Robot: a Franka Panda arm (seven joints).
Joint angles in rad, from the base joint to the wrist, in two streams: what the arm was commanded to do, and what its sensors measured. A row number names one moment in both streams.
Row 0, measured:
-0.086, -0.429, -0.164, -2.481, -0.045, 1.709, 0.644
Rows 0 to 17, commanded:
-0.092, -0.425, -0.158, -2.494, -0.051, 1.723, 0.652
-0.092, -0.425, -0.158, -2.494, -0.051, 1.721, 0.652
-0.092, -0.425, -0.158, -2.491, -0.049, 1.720, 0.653
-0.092, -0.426, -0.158, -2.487, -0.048, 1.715, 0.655
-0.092, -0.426, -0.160, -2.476, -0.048, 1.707, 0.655
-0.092, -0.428, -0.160, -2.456, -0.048, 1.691, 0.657
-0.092, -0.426, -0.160, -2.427, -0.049, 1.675, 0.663
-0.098, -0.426, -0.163, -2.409, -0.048, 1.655, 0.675
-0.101, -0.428, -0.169, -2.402, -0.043, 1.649, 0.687
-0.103, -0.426, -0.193, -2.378, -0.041, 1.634, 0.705
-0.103, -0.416, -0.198, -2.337, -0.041, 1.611, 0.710
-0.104, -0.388, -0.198, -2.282, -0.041, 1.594, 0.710
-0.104, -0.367, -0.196, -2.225, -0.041, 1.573, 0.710
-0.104, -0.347, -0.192, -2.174, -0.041, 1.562, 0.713
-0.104, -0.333, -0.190, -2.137, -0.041, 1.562, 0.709
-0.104, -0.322, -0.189, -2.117, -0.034, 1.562, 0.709
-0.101, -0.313, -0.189, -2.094, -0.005, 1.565, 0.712
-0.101, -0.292, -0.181, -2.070, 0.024, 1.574, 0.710
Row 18, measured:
-0.101, -0.373, -0.201, -2.175, -0.032, 1.596, 0.692
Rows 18 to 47, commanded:
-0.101, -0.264, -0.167, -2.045, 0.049, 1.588, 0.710
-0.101, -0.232, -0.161, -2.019, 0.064, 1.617, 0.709
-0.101, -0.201, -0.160, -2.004, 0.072, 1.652, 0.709
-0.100, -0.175, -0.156, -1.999, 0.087, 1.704, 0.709
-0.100, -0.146, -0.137, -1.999, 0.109, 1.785, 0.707
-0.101, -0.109, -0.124, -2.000, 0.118, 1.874, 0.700
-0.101, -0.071, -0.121, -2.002, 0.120, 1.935, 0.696
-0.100, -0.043, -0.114, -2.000, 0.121, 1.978, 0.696
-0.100, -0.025, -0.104, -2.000, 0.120, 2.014, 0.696
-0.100, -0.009, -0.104, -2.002, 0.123, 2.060, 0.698
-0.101, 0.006, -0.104, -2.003, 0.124, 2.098, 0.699
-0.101, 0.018, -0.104, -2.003, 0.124, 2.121, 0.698
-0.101, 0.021, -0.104, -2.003, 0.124, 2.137, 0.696
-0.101, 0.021, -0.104, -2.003, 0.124, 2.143, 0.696
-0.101, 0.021, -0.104, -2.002, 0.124, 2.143, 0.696
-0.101, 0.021, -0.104, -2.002, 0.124, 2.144, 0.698
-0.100, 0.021, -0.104, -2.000, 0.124, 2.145, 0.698
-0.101, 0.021, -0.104, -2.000, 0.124, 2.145, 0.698
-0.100, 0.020, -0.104, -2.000, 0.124, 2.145, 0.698
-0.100, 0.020, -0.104, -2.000, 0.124, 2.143, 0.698
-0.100, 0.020, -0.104, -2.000, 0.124, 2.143, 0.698
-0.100, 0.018, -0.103, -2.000, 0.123, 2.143, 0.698
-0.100, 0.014, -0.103, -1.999, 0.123, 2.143, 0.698
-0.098, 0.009, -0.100, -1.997, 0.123, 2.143, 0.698
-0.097, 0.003, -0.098, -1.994, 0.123, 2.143, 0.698
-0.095, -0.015, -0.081, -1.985, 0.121, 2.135, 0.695
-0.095, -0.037, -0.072, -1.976, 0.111, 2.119, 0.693
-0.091, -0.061, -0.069, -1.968, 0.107, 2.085, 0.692
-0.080, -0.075, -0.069, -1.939, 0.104, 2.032, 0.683
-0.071, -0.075, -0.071, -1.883, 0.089, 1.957, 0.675
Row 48, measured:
-0.088, -0.027, -0.080, -1.967, 0.107, 2.105, 0.692
